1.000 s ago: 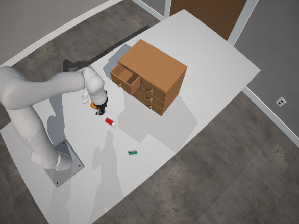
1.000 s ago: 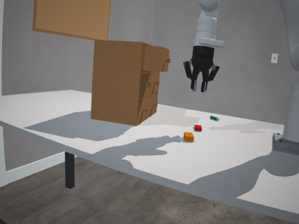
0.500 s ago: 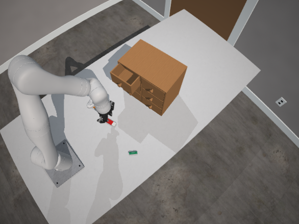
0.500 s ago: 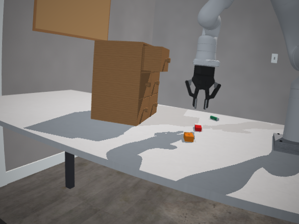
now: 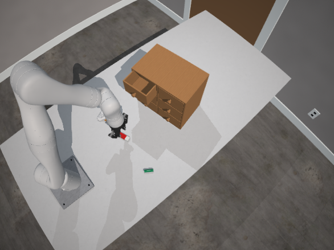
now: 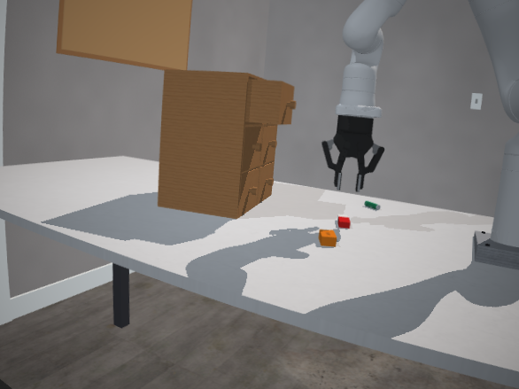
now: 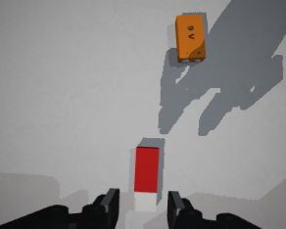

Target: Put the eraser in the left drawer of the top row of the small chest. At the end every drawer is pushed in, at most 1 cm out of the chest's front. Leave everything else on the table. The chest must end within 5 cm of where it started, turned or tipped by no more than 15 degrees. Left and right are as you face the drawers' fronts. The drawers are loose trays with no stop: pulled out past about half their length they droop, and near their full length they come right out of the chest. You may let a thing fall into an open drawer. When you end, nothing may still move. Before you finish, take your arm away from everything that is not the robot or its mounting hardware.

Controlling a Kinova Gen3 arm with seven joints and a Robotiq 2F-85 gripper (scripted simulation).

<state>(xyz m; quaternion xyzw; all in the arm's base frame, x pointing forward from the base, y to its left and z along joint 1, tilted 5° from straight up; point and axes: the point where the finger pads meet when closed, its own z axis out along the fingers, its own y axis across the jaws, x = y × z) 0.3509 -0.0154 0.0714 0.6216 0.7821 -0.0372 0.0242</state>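
My hand is 10 mm to the left of the eraser and 90 mm above it. The rest, counted from my hand: green cylinder 40 mm behind, 220 mm to the right, 90 mm below; then orange block 10 mm ahead, 140 mm to the left, 80 mm below.
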